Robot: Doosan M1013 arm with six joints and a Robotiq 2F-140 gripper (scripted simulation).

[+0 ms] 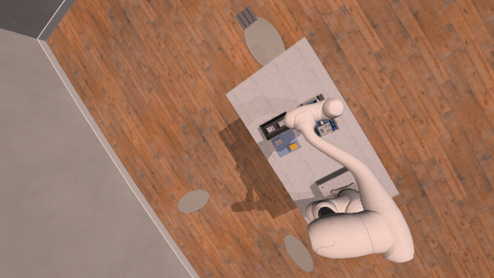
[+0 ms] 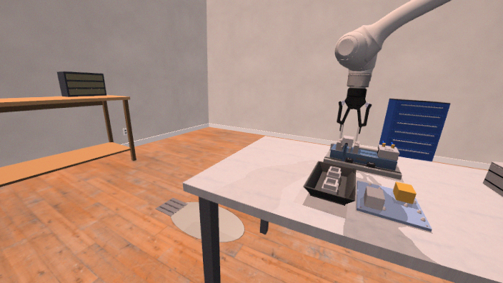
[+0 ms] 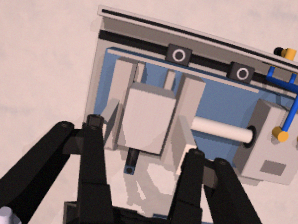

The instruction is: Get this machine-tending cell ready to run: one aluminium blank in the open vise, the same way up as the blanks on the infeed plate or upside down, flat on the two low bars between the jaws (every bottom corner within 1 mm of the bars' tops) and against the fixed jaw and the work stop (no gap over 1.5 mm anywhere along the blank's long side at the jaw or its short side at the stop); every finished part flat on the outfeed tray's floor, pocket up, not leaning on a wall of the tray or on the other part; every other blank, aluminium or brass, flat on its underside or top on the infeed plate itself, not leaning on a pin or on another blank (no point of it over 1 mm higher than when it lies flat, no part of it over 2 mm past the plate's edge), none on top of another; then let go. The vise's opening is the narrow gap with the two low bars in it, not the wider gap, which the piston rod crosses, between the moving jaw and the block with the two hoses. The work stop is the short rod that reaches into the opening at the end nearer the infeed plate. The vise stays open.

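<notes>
Right now my hand is 50 mm to the right of the dark work stop rod and 50 mm above it. From my hand the other things lie so: moving jaw: 40 mm behind, 60 mm below; fixed jaw: 30 mm ahead, 60 mm below; piston rod: 90 mm behind, 60 mm below.
</notes>
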